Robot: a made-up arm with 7 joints.
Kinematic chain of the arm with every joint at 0, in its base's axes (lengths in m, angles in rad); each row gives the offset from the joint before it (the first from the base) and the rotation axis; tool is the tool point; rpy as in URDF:
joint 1: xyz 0 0 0.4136 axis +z
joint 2: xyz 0 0 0 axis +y
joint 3: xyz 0 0 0.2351 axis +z
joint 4: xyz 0.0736 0 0 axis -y
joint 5: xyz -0.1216 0 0.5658 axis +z
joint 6: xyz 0 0 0 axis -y
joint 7: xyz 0.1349 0 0 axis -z
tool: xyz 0 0 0 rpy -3.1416 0 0
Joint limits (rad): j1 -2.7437..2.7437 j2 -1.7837..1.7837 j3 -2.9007..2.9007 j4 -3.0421..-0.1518 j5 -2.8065..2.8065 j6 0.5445..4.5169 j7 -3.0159..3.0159
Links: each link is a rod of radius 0.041 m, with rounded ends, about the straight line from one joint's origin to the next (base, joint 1, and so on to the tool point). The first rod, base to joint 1, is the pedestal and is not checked.
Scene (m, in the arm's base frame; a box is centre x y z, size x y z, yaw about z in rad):
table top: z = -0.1
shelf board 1: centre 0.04 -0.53 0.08 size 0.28 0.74 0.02 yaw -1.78
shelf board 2: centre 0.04 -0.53 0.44 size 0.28 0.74 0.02 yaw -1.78
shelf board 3: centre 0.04 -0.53 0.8 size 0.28 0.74 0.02 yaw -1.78
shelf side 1: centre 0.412 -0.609 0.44 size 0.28 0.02 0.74 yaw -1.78
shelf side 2: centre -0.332 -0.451 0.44 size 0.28 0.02 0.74 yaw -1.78
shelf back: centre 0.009 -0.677 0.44 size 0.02 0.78 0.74 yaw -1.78
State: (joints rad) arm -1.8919 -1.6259 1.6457 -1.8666 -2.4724 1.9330 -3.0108
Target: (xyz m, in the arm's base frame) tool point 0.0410 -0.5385 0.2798
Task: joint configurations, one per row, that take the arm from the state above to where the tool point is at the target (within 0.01 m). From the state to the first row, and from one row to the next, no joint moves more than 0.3 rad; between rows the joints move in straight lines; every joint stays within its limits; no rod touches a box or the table.
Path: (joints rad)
1: -1.8508 -1.5789 1.6660 -2.0625 -2.5173 2.1979 -3.0108
2: -1.8098 -1.5320 1.6862 -2.2584 -2.5623 2.4628 -3.0108
3: -1.7687 -1.4850 1.7065 -2.4543 -2.6072 2.7276 -3.0108
4: -1.7276 -1.4381 1.7267 -2.6503 -2.6522 2.9925 -3.0108
5: -1.6866 -1.3911 1.7470 -2.8462 -2.6971 3.2574 -3.0108
6: -1.6455 -1.3442 1.7672 -3.0421 -2.7421 3.5223 -3.0108
7: -1.7868 -1.4023 1.7815 -2.9691 -2.6956 3.2445 -3.0108
8: -1.9280 -1.4604 1.7958 -2.8961 -2.6490 2.9666 -3.0108
9: -2.0693 -1.5185 1.8101 -2.8232 -2.6025 2.6888 -3.0108
10: -2.2105 -1.5765 1.8243 -2.7502 -2.5560 2.4110 -3.0108
11: -2.3517 -1.6346 1.8386 -2.6772 -2.5095 2.1332 -3.0108

